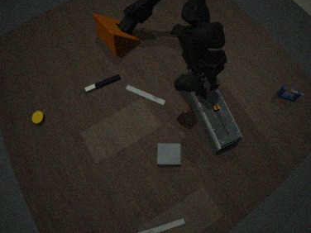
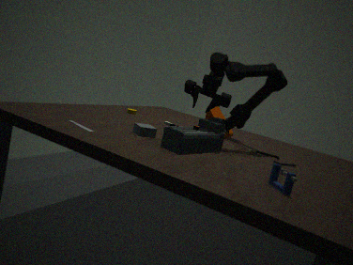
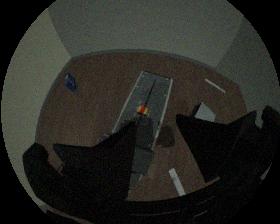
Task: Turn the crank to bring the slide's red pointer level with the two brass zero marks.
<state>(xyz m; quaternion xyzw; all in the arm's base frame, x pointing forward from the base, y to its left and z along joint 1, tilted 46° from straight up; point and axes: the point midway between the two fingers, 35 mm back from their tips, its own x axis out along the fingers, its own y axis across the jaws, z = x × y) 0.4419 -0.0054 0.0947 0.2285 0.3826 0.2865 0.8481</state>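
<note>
Now: the red pointer 3 cm ahead of my gripper tip, 2 cm to the left of it and 6 cm below it. From my gripper tip the other things lie so: grey block: 7 cm ahead, 18 cm to the right, 13 cm below; then yellow disc: 28 cm behind, 53 cm to the right, 14 cm below; then black-and-white marker: 28 cm behind, 26 cm to the right, 14 cm below.
</note>
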